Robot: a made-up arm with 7 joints. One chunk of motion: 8 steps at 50 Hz.
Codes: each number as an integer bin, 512 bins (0 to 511) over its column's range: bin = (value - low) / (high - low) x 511, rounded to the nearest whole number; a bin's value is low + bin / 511 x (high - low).
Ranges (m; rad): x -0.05..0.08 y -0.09..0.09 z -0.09..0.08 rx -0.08..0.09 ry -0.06..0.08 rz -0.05..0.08
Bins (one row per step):
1: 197 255 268 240 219 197
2: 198 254 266 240 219 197
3: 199 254 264 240 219 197
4: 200 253 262 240 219 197
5: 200 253 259 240 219 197
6: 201 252 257 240 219 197
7: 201 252 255 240 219 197
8: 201 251 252 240 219 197
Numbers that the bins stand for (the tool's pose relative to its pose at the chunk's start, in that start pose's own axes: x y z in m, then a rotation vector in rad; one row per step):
1: 0.0001 -0.0002 -0.0008 -0.0002 0.0000 0.0001
2: 0.0004 -0.0005 -0.0015 -0.0002 0.0000 0.0001
3: 0.0006 -0.0005 -0.0022 -0.0002 0.0000 0.0001
4: 0.0009 -0.0009 -0.0028 -0.0002 0.0000 0.0001
5: 0.0009 -0.0009 -0.0038 -0.0002 0.0000 0.0001
6: 0.0011 -0.0012 -0.0045 -0.0002 0.0000 0.0001
7: 0.0011 -0.0012 -0.0052 -0.0002 0.0000 0.0001
8: 0.0011 -0.0016 -0.0062 -0.0002 0.0000 0.0001

